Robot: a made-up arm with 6 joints. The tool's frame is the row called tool.
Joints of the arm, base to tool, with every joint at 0 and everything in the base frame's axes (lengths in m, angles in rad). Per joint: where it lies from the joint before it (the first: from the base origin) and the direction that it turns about. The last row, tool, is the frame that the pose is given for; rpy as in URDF.
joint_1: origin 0.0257 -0.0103 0.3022 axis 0 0 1
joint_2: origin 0.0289 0.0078 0.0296 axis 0.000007 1 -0.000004
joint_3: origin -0.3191 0.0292 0.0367 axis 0.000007 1 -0.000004
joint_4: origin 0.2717 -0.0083 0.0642 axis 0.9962 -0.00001 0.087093
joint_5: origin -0.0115 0.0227 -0.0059 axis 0.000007 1 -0.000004
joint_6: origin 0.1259 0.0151 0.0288 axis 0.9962 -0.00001 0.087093
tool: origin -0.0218 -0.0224 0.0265 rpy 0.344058 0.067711 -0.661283
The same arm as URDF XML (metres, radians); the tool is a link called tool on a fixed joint. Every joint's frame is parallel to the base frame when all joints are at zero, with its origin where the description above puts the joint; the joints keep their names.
<robot name="arm">
  <link name="base_link"/>
  <link name="link1"/>
  <link name="link2"/>
  <link name="link3"/>
  <link name="link4"/>
  <link name="link5"/>
  <link name="link6"/>
  <link name="tool"/>
  <joint name="joint_1" type="continuous">
    <parent link="base_link"/>
    <child link="link1"/>
    <origin xyz="0.0257 -0.0103 0.3022" rpy="0 0 0"/>
    <axis xyz="0 0 1"/>
  </joint>
  <joint name="joint_2" type="continuous">
    <parent link="link1"/>
    <child link="link2"/>
    <origin xyz="0.0289 0.0078 0.0296" rpy="0 0 0"/>
    <axis xyz="0 1 0"/>
  </joint>
  <joint name="joint_3" type="continuous">
    <parent link="link2"/>
    <child link="link3"/>
    <origin xyz="-0.3191 0.0292 0.0367" rpy="0 0 0"/>
    <axis xyz="0 1 0"/>
  </joint>
  <joint name="joint_4" type="continuous">
    <parent link="link3"/>
    <child link="link4"/>
    <origin xyz="0.2717 -0.0083 0.0642" rpy="0 0 0"/>
    <axis xyz="0.9962 0 0.0871"/>
  </joint>
  <joint name="joint_5" type="continuous">
    <parent link="link4"/>
    <child link="link5"/>
    <origin xyz="-0.0115 0.0227 -0.0059" rpy="0 0 0"/>
    <axis xyz="0 1 0"/>
  </joint>
  <joint name="joint_6" type="continuous">
    <parent link="link5"/>
    <child link="link6"/>
    <origin xyz="0.1259 0.0151 0.0288" rpy="0 0 0"/>
    <axis xyz="0.9962 0 0.0871"/>
  </joint>
  <joint name="tool_fixed" type="fixed">
    <parent link="link6"/>
    <child link="tool"/>
    <origin xyz="-0.0218 -0.0224 0.0265" rpy="0.3441 0.0677 -0.6613"/>
  </joint>
</robot>

